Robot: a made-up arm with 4 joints. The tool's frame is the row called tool.
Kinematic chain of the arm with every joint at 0, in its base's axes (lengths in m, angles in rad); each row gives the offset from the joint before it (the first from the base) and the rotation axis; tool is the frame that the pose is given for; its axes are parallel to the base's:
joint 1: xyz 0 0 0.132 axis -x
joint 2: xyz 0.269 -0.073 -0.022 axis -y
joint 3: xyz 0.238 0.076 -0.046 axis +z
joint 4: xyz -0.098 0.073 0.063 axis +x
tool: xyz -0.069 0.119 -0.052
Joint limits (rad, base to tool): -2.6..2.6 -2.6..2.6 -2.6..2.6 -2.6..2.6
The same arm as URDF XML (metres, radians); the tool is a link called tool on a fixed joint. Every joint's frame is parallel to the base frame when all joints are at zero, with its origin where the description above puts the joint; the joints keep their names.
<robot name="arm">
  <joint name="tool_fixed" type="fixed">
    <parent link="link4"/>
    <child link="tool"/>
    <origin xyz="-0.069 0.119 -0.052"/>
  </joint>
  <joint name="joint 4" type="revolute">
    <parent link="link3"/>
    <child link="link4"/>
    <origin xyz="-0.098 0.073 0.063"/>
    <axis xyz="1 0 0"/>
    <limit lower="-2.6" upper="2.6"/>
  </joint>
  <joint name="joint 3" type="revolute">
    <parent link="link2"/>
    <child link="link3"/>
    <origin xyz="0.238 0.076 -0.046"/>
    <axis xyz="0 0 1"/>
    <limit lower="-2.6" upper="2.6"/>
  </joint>
  <joint name="joint 2" type="revolute">
    <parent link="link1"/>
    <child link="link2"/>
    <origin xyz="0.269 -0.073 -0.022"/>
    <axis xyz="0 -1 0"/>
    <limit lower="-2.6" upper="2.6"/>
  </joint>
  <joint name="joint 1" type="revolute">
    <parent link="base_link"/>
    <child link="link1"/>
    <origin xyz="0 0 0.132"/>
    <axis xyz="-1 0 0"/>
    <limit lower="-2.6" upper="2.6"/>
  </joint>
  <link name="base_link"/>
  <link name="link1"/>
  <link name="link2"/>
  <link name="link3"/>
  <link name="link4"/>
  <link name="tool"/>
</robot>

